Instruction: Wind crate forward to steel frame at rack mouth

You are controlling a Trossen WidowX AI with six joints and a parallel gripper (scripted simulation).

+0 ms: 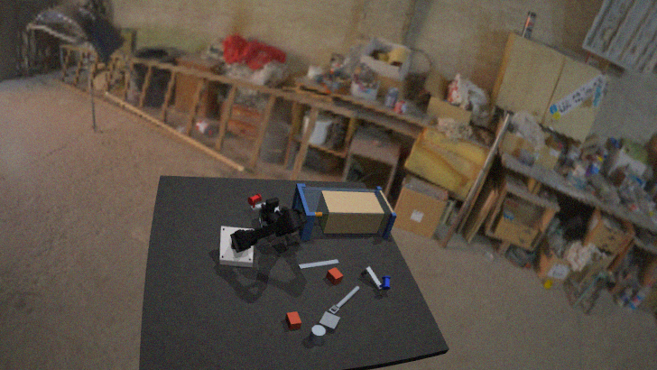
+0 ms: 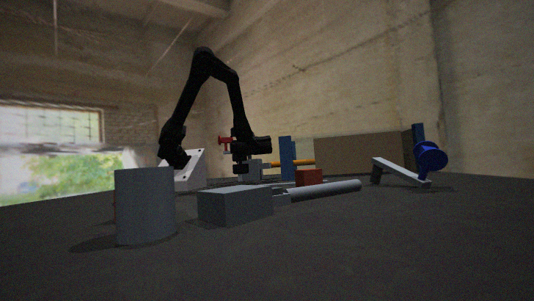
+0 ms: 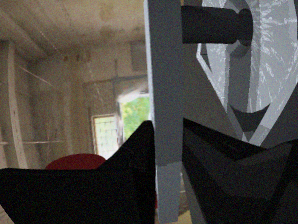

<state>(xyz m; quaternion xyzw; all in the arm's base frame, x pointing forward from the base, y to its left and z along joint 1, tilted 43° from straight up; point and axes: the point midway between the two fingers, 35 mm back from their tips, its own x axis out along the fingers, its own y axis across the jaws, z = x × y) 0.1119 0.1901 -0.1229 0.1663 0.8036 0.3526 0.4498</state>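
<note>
Right now my gripper tip is 40 mm below the red knob, 40 mm past it and 30 mm to the left of it. Also, from my gripper tip: grey winch 90 mm below, 30 mm ahead, 10 mm to the left; grey bar 290 mm ahead, 250 mm to the right, 120 mm below; clear-panelled cubby 450 mm ahead, 80 mm to the left, 10 mm below.
</note>
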